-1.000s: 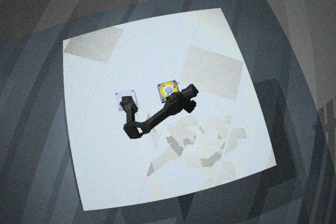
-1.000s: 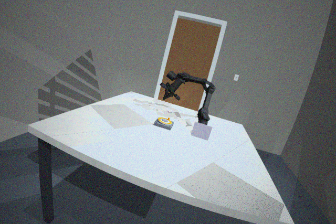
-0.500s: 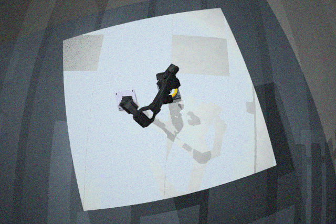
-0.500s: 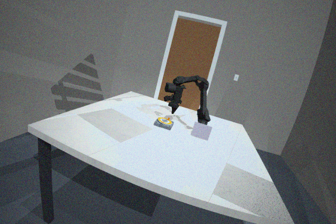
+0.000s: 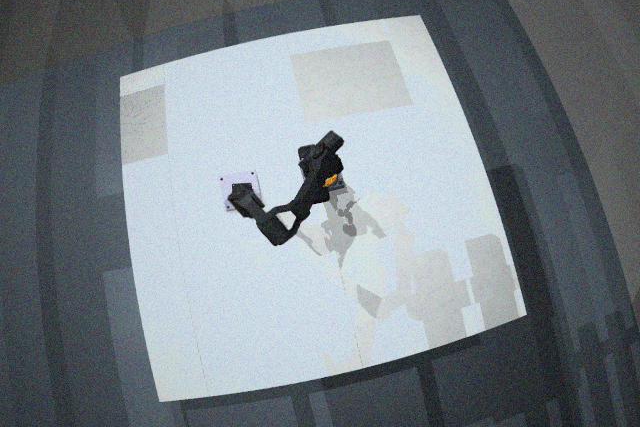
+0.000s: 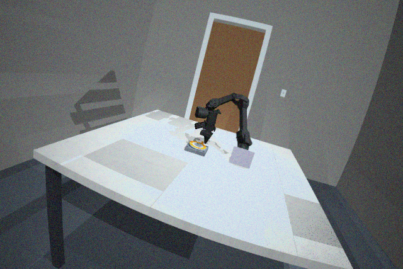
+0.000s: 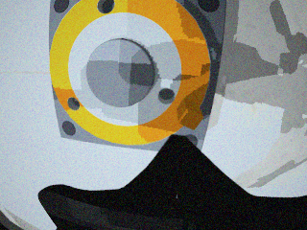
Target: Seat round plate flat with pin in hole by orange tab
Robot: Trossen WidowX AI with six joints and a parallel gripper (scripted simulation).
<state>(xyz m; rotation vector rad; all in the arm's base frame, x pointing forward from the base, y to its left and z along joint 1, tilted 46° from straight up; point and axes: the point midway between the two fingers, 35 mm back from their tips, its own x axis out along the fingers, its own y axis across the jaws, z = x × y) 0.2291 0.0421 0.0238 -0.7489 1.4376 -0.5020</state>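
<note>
The grey square base lies 4 cm to the left of my gripper tip, 3 cm ahead of it and 2 cm below it.
</note>
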